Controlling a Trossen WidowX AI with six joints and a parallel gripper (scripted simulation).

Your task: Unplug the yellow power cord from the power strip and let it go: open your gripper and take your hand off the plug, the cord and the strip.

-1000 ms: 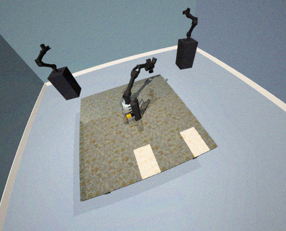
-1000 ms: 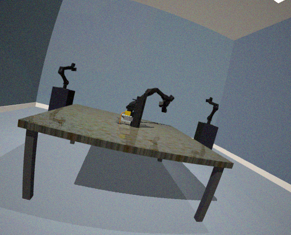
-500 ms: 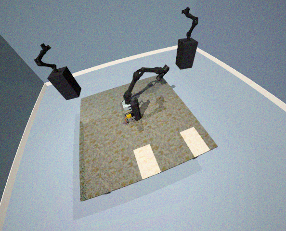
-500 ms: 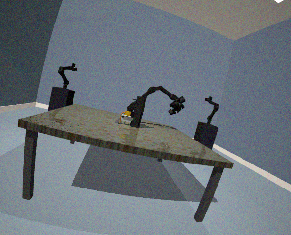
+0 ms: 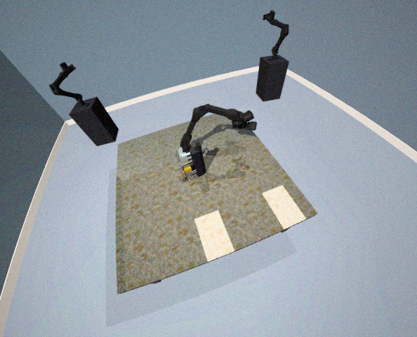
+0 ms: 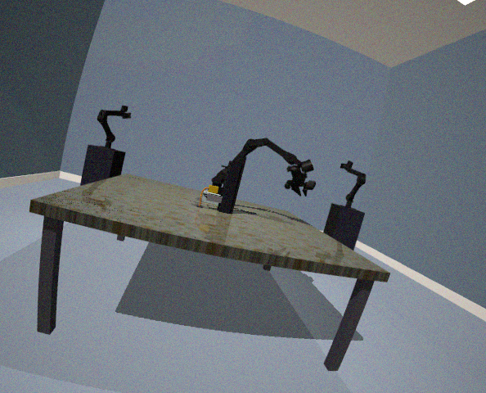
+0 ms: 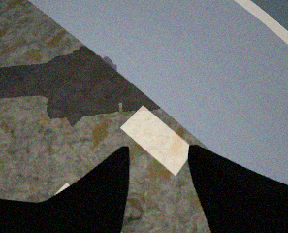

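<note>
The yellow plug lies 220 mm ahead of my gripper tip, 510 mm to the right of it and 60 mm below it.
</note>
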